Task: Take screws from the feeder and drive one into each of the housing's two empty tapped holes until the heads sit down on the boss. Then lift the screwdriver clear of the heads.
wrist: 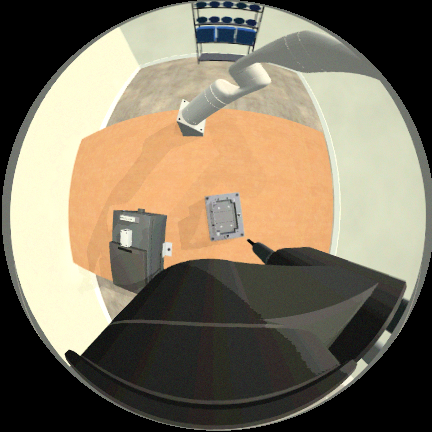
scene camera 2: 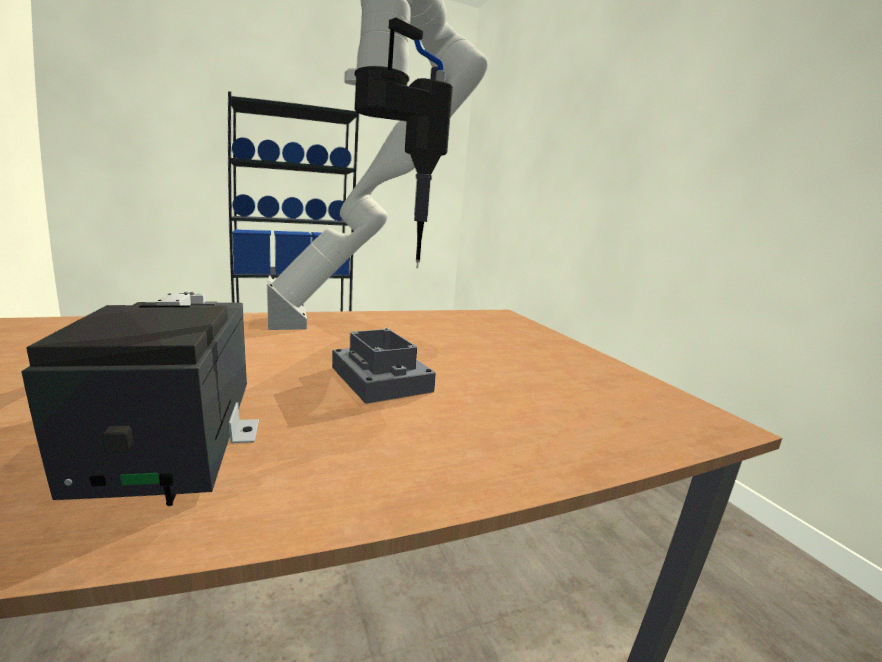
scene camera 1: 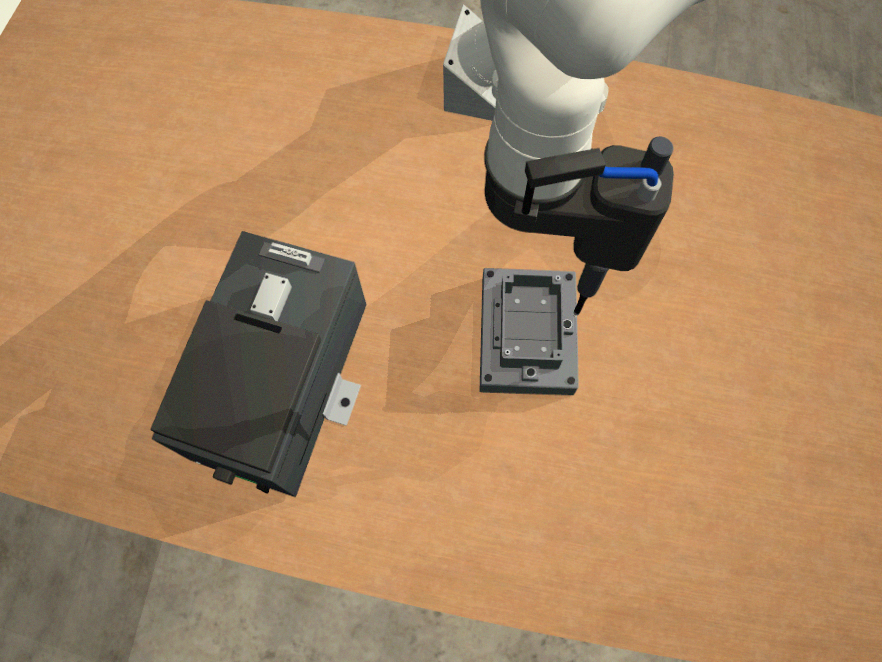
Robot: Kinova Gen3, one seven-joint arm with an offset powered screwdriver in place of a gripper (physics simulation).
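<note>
The grey open-topped housing (scene camera 1: 530, 324) (scene camera 2: 395, 358) (wrist: 225, 218) sits on a dark fixture block (scene camera 1: 491, 364) (scene camera 2: 398, 388). Two opposite corners show light round spots and the other two look darker; I cannot tell which are screw heads. My screwdriver (scene camera 1: 577, 312) (scene camera 2: 417, 265) (wrist: 249, 241) points down, well above the housing's level, its tip apart from everything below. A small light piece at the bit's tip in scene camera 2 looks like a screw. The dark feeder (scene camera 1: 235, 384) (scene camera 2: 142, 399) (wrist: 130, 265) stands left of the housing, with small screws in its silver rail (scene camera 1: 290, 252).
A light bracket (scene camera 1: 344, 401) (scene camera 2: 245, 430) (wrist: 168, 249) sticks out from the feeder's right side. The arm's base (scene camera 2: 287, 315) (wrist: 192, 129) is mounted at the table's rear. A shelf rack (scene camera 2: 292, 109) with blue bins stands behind the table (scene camera 1: 676, 463) (scene camera 2: 569, 427).
</note>
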